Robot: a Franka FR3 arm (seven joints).
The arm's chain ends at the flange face. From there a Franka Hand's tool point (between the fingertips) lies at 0.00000 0.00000 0.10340 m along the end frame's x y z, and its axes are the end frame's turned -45 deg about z.
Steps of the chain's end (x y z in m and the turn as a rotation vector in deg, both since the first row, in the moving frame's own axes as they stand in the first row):
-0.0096 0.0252 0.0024 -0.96 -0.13 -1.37
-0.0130 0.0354 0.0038 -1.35 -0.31 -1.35
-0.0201 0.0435 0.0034 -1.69 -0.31 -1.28
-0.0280 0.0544 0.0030 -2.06 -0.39 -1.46
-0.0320 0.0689 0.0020 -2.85 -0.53 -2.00
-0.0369 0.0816 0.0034 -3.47 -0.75 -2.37
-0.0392 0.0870 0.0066 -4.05 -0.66 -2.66
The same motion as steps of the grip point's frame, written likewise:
-0.0260 0.0121 0.0024 -0.59 -0.77 -1.37
-0.0363 0.0172 0.0038 -0.74 -1.17 -1.35
-0.0475 0.0183 0.0034 -0.98 -1.41 -1.28
-0.0614 0.0208 0.0029 -1.18 -1.73 -1.46
-0.0756 0.0291 0.0019 -1.64 -2.39 -2.00
-0.0891 0.0352 0.0032 -1.92 -2.98 -2.37
-0.0951 0.0383 0.0063 -2.40 -3.33 -2.66

